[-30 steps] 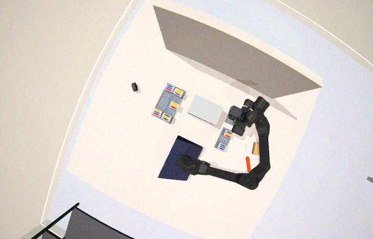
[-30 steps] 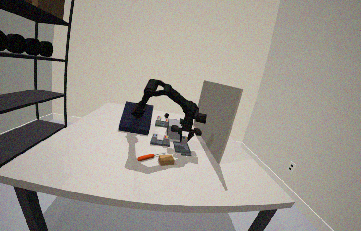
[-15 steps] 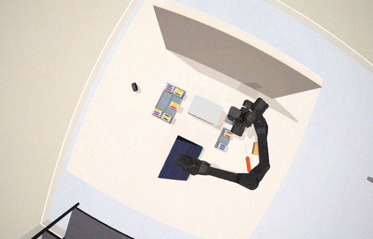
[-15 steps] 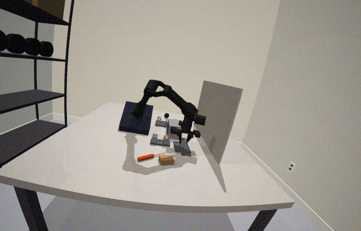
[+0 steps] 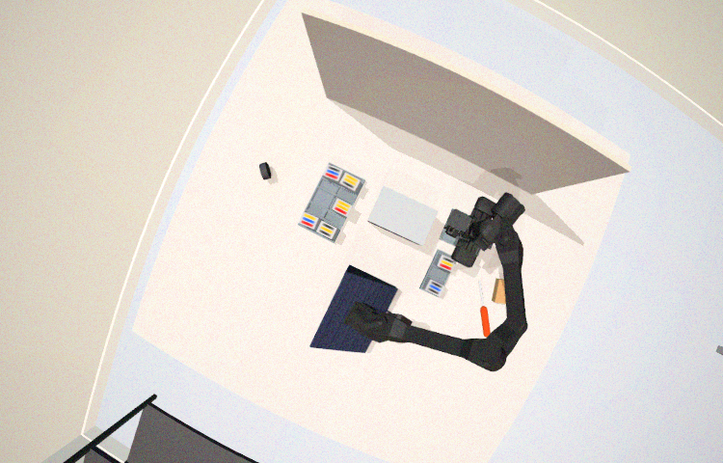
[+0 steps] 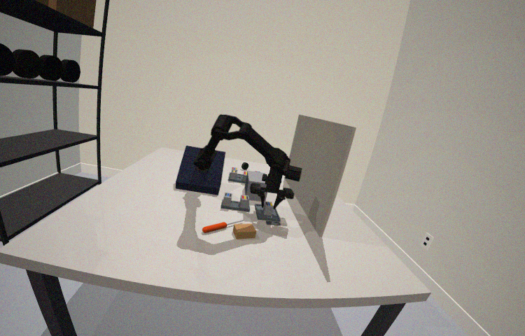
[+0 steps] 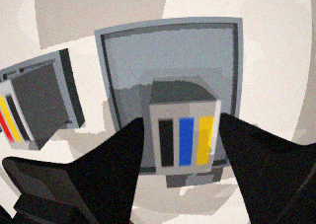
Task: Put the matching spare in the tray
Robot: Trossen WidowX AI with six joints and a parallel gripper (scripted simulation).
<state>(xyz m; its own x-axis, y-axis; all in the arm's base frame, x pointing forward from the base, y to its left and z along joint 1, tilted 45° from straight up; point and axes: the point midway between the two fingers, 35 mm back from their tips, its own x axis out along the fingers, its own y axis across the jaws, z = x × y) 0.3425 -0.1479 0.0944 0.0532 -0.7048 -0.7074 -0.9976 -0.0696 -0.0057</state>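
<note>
Right now my gripper tip is 2 cm above the grey-blue tray. The rest, counted from my gripper tip: grey panel (21 cm to the left, 20 cm above, 19 cm ahead); tan block (19 cm to the right, 10 cm behind, 1 cm below).
</note>
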